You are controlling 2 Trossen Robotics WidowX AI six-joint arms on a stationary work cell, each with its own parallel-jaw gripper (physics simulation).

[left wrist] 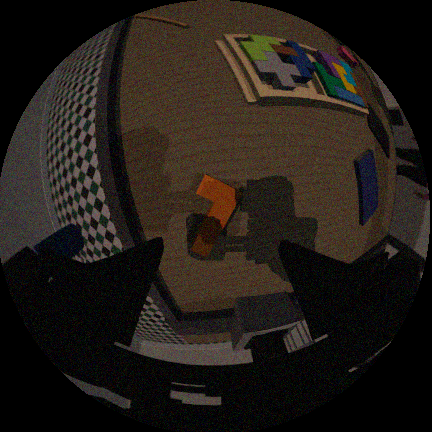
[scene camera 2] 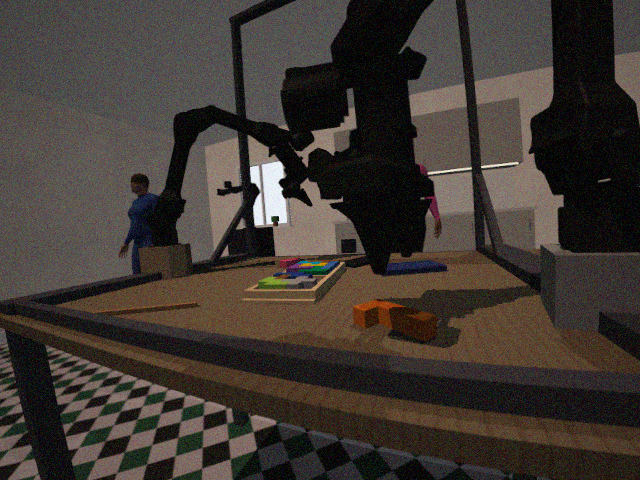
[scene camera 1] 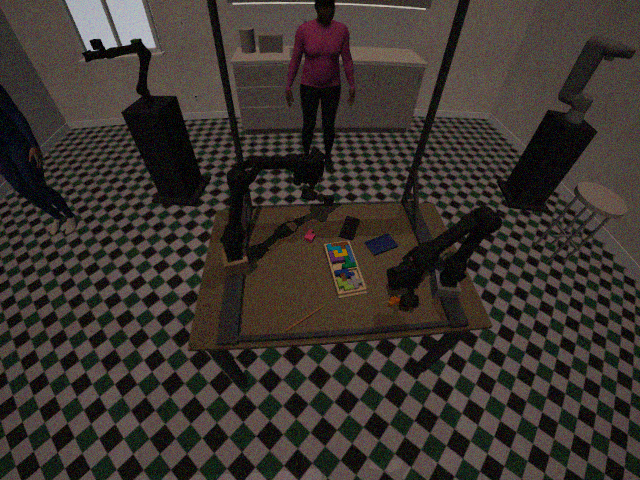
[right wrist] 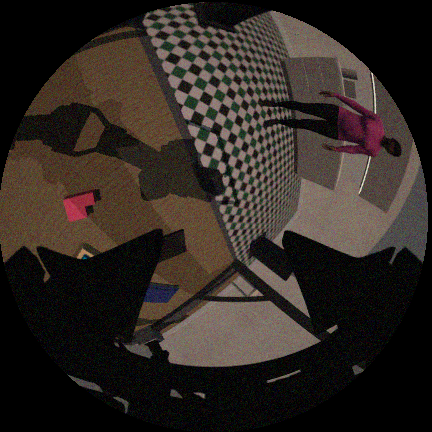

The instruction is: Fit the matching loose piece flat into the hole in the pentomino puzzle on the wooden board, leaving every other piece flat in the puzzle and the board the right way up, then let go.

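Seen in the pictures: left gripper, fingertip midpoint: [left wrist: 223,245] [scene camera 2: 394,264] [scene camera 1: 403,294]; right gripper, fingertip midpoint: [scene camera 2: 318,198] [scene camera 1: 319,185] [right wrist: 224,236]; left arm's base, origin of the base link: [left wrist: 264,339] [scene camera 2: 603,248] [scene camera 1: 447,280] [right wrist: 151,342]; right arm's base, origin of the base link: [scene camera 2: 165,245] [scene camera 1: 234,254].
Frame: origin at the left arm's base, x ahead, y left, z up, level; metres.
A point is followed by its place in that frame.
An orange bent piece [scene camera 1: 394,300] @[x 0.220, y 0.096, z -0.053 m] [scene camera 2: 371,313] @[x 0.221, y 0.108, z -0.058 m] [left wrist: 226,202] @[x 0.217, y 0.086, z -0.052 m] lies loose on the table, partly in shadow. A smaller pink piece [scene camera 1: 309,236] @[x 0.624, y -0.193, z -0.050 m] [left wrist: 346,55] [right wrist: 77,206] @[x 0.624, y -0.206, z -0.052 m] lies loose behind the board. The wooden board [scene camera 1: 352,295] @[x 0.394, y 0.088, z -0.069 m] [left wrist: 280,98] @[x 0.348, y 0.027, z -0.063 m] lies flat, with coloured pieces in it; dark gaps show beside its grey cross [left wrist: 281,69] @[x 0.387, y 0.029, z -0.047 m], but the hole's exact shape is unclear. My left gripper [scene camera 2: 394,262] @[x 0.197, y 0.093, z -0.004 m] [left wrist: 223,245] @[x 0.197, y 0.093, z -0.004 m] is open and empty, pointing down above the orange piece. My right gripper [scene camera 1: 318,196] @[x 0.606, y -0.356, z 0.135 m] [right wrist: 224,236] @[x 0.606, y -0.356, z 0.135 m] is open and empty, raised over the table's back edge.
A blue slab [scene camera 1: 381,244] @[x 0.274, y -0.208, z -0.061 m] [scene camera 2: 416,267] @[x 0.248, y -0.187, z -0.061 m] [left wrist: 368,187] @[x 0.272, y -0.203, z -0.061 m] lies right of the board in scene camera 1. A black flat object [scene camera 1: 349,227] @[x 0.436, y -0.299, z -0.064 m] lies behind the board. A thin stick [scene camera 1: 305,318] @[x 0.571, y 0.223, z -0.067 m] [scene camera 2: 149,309] @[x 0.558, y 0.211, z -0.068 m] lies near the front. Dark frame rails and posts border the table.
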